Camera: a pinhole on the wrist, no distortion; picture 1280 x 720 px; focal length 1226.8 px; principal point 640.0 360.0 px. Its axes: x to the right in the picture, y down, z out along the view. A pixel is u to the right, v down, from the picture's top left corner.
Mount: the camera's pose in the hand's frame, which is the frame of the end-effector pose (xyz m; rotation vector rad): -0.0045 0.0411 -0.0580 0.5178 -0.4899 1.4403
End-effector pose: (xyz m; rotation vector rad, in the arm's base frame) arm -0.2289 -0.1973 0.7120 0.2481 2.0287 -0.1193
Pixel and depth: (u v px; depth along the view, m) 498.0 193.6 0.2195
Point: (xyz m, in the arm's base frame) -0.1772 -0.3245 0.6441
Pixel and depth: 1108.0 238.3 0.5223
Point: 0.1326 -0.3982 0.4410
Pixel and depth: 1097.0 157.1 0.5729
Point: 0.1496 -0.4232 0.3803
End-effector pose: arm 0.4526 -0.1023 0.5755 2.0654 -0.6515 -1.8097
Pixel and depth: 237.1 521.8 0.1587
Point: 0.4247 -0.0038 0.5459
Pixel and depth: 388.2 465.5 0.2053
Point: 0.3853 0.0140 0.5258
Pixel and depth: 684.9 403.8 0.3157
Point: 0.2708 0.0368 0.4872
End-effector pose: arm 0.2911 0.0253 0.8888 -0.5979 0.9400 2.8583
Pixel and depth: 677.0 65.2 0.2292
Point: 0.2202 0.1740 0.9098
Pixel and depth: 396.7 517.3 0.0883
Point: 0.3113 0.0481 0.8829
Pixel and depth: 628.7 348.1 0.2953
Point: 0.2609 0.2413 0.9415
